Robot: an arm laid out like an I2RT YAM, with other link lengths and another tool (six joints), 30 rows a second.
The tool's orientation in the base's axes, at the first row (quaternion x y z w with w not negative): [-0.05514, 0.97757, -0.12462, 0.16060]
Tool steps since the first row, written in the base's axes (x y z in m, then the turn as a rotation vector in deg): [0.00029, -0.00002, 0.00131, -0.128, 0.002, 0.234]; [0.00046, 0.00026, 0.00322, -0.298, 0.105, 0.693]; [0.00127, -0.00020, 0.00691, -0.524, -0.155, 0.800]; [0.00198, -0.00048, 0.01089, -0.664, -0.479, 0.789]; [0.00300, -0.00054, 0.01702, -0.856, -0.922, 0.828]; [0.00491, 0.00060, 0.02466, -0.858, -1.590, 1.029]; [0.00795, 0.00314, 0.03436, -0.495, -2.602, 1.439]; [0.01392, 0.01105, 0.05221, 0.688, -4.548, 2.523]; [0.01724, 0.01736, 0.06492, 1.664, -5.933, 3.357]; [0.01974, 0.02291, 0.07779, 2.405, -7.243, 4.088]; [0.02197, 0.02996, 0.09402, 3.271, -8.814, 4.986]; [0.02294, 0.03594, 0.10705, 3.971, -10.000, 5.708]
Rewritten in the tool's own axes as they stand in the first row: [-0.00066, -0.00038, -0.00110, 0.050, -0.051, -0.257]; [-0.00144, -0.00062, -0.00286, 0.057, -0.060, -0.757]; [-0.00324, -0.00208, -0.00588, 0.276, -0.323, -0.871]; [-0.00506, -0.00344, -0.00923, 0.460, -0.622, -0.833]; [-0.00786, -0.00517, -0.01451, 0.694, -1.046, -0.832]; [-0.01212, -0.00620, -0.02115, 0.735, -1.742, -0.866]; [-0.01827, -0.00650, -0.02962, 0.419, -2.848, -0.894]; [-0.03043, -0.00395, -0.04583, -0.734, -5.085, -1.061]; [-0.03830, -0.00142, -0.05783, -1.699, -6.703, -1.194]; [-0.04535, 0.00039, -0.07007, -2.423, -8.205, -1.325]; [-0.05336, 0.00279, -0.08582, -3.276, -10.011, -1.510]; [-0.05907, 0.00507, -0.09880, -3.978, -11.390, -1.675]
